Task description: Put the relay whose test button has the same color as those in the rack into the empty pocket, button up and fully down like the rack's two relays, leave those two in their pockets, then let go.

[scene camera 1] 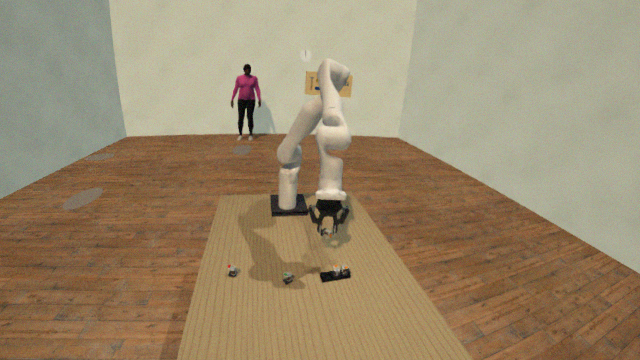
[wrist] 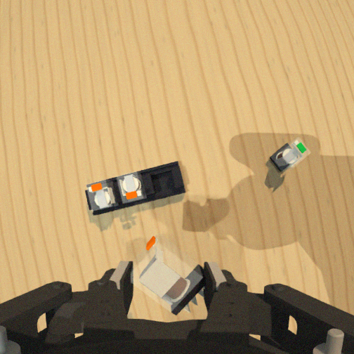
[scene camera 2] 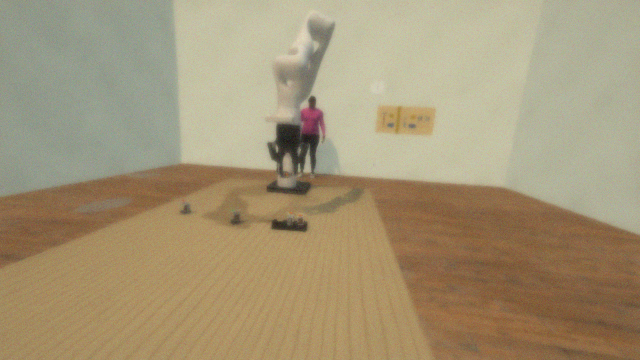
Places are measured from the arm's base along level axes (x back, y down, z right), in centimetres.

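Pixels of known places: gripper, between the fingertips: [scene camera 1: 326, 233] [scene camera 2: 286, 175]; arm's base, origin of its link: [scene camera 1: 287, 205] [scene camera 2: 286, 185].
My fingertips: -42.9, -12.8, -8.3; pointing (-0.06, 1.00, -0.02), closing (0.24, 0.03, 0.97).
Observation:
For each thing: its top centre in the pictures, then the offset to it from my fingertips, as dx, dy, dz. Level surfaces: height alone.
- black rack, centre of its top: [scene camera 2: 290, 221] [scene camera 1: 335, 272] -6.6, +13.1, -2.8
- relay with a green button, centre of its top: [scene camera 2: 235, 210] [scene camera 1: 287, 273] -6.2, +11.1, +14.5
- relay with a red button, centre of its top: [scene camera 1: 231, 266] [scene camera 2: 185, 201] -0.8, +11.1, +33.6
- mat, height of its surface: dy +15.5
My gripper [scene camera 1: 328, 231] [scene camera 2: 287, 172] [wrist: 168, 277] is shut on a clear-cased relay [wrist: 162, 276], high above the mat. The relay lies sideways between the fingers, its orange button toward the upper left and its black base toward the lower right in the wrist view. The black rack [scene camera 1: 327, 276] [scene camera 2: 280, 226] [wrist: 181, 183] stands on the mat, ahead of the gripper in the wrist view. Two orange-button relays stand in it, one [wrist: 103, 198] in the left end pocket and one [wrist: 131, 185] in the middle. The right end pocket [wrist: 164, 182] is empty in the wrist view.
A relay with a green button [scene camera 1: 288, 278] [scene camera 2: 236, 218] [wrist: 289, 157] lies to the right of the rack in the wrist view. A relay with a red button [scene camera 1: 232, 271] [scene camera 2: 186, 209] is farther left on the mat [scene camera 1: 320, 325] in the scene views. A person [scene camera 1: 246, 90] stands near the back wall.

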